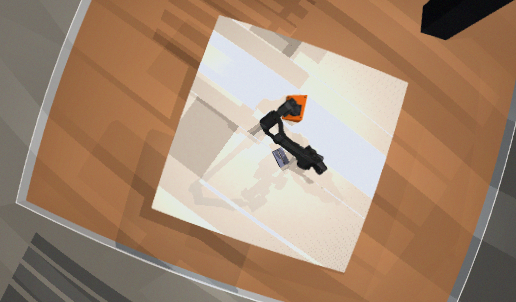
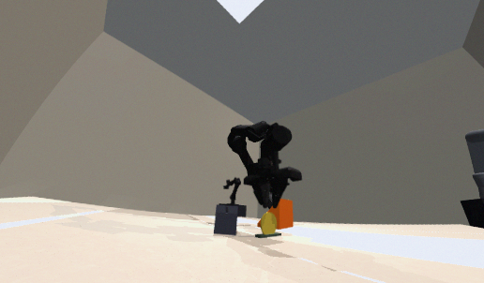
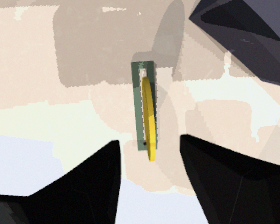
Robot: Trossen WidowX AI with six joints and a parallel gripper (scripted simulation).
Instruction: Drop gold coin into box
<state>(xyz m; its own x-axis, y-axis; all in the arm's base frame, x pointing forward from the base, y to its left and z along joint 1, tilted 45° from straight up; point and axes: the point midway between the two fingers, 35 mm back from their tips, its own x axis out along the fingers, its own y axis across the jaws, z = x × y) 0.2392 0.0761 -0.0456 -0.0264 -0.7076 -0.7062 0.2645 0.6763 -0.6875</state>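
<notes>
Now: the gold coin 4 cm below my gripper tip.
</notes>
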